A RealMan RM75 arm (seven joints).
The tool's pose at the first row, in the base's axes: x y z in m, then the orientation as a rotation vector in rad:
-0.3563 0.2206 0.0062 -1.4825 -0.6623 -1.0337
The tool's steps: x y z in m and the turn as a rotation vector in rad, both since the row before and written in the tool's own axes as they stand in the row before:
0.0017 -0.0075 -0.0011 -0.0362 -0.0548 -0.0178
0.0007 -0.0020 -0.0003 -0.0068 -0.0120 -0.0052
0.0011 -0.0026 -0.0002 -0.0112 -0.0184 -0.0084
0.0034 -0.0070 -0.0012 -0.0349 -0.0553 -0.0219
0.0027 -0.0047 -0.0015 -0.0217 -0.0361 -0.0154
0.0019 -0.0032 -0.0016 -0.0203 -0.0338 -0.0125
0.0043 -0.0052 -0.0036 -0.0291 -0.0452 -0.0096
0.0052 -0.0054 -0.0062 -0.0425 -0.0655 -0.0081
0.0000 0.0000 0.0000 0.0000 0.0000 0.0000
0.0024 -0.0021 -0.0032 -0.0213 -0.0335 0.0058
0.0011 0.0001 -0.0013 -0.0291 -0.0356 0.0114
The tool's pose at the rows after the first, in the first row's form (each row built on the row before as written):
-0.3622 0.2207 0.0112 -1.5435 -0.7000 -1.0265
-0.3637 0.2208 0.0127 -1.5556 -0.7098 -1.0252
-0.3655 0.2211 0.0149 -1.5747 -0.7250 -1.0238
-0.3703 0.2214 0.0211 -1.6338 -0.7674 -1.0171
-0.3735 0.2213 0.0257 -1.6711 -0.7966 -1.0124
-0.3758 0.2208 0.0290 -1.7064 -0.8223 -1.0062
-0.3793 0.2194 0.0356 -1.7570 -0.8494 -0.9936
-0.3833 0.2161 0.0438 -1.8321 -0.8830 -0.9703
-0.3833 0.2161 0.0438 -1.8321 -0.8830 -0.9703
-0.3849 0.2144 0.0477 -1.8728 -0.8903 -0.9512
-0.3847 0.2134 0.0491 -1.9229 -0.8904 -0.9311

